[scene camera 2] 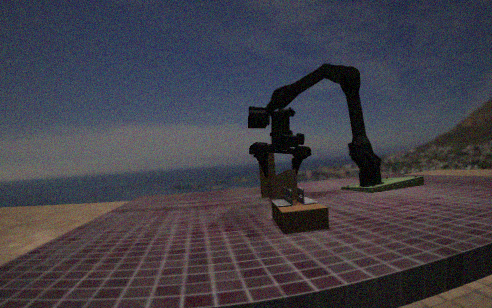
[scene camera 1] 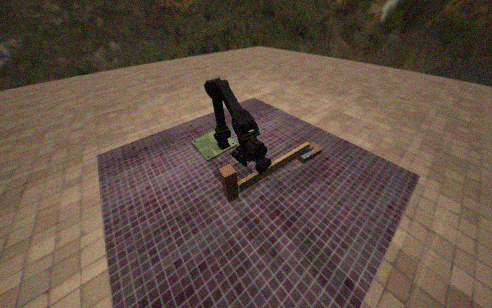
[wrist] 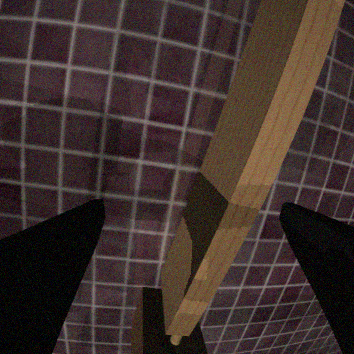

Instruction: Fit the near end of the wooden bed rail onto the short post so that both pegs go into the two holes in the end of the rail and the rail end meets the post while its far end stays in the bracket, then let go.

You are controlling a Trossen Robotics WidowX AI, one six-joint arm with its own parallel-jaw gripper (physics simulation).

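Frame: origin at the arm's base, x ahead, y left, z up, level; millimetres.
Seen in the pictures: gripper, fingertip midpoint: [scene camera 1: 253,170] [wrist: 194,209]; arm's base at its link origin: [scene camera 2: 371,184] [scene camera 1: 223,145].
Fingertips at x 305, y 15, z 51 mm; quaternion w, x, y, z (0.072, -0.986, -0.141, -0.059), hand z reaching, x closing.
Pixels of each thing's middle, then the offset from my fingertips to it. "*": a spot on its surface instead. Level surfaces: height alone.
- wooden rail at the middle of its body: [wrist: 292,4] [scene camera 2: 278,187] [scene camera 1: 276,165] dx +24, dy +123, dz -16 mm
- pale peg at a spot on its surface: [wrist: 175,340] * dx +25, dy -109, dz -10 mm
- purple tiled mat at its surface level: dz -67 mm
The wooden rail [scene camera 1: 286,161] [wrist: 275,130] runs from near the post to the bracket. Its far end rests in the bracket [scene camera 1: 312,154] [scene camera 2: 306,219], between upright metal plates [scene camera 2: 300,195]. The post [scene camera 1: 230,184] [wrist: 137,320] stands upright at the near end. In the wrist view a pale peg [wrist: 175,340] shows at the rail's near end, with the end face short of the post; the other peg and the holes are hidden. My gripper [scene camera 1: 250,165] [scene camera 2: 281,174] [wrist: 194,209] is open and empty, fingers apart on either side above the rail, near its post end.
The arm stands on a green base plate [scene camera 1: 204,148] [scene camera 2: 400,185] behind the rail. A purple tiled mat [scene camera 1: 200,240] [scene camera 2: 150,250] lies under everything, on a tan tiled floor [scene camera 1: 50,210]. The mat's dark edge [scene camera 2: 425,280] shows at the front in scene camera 2.
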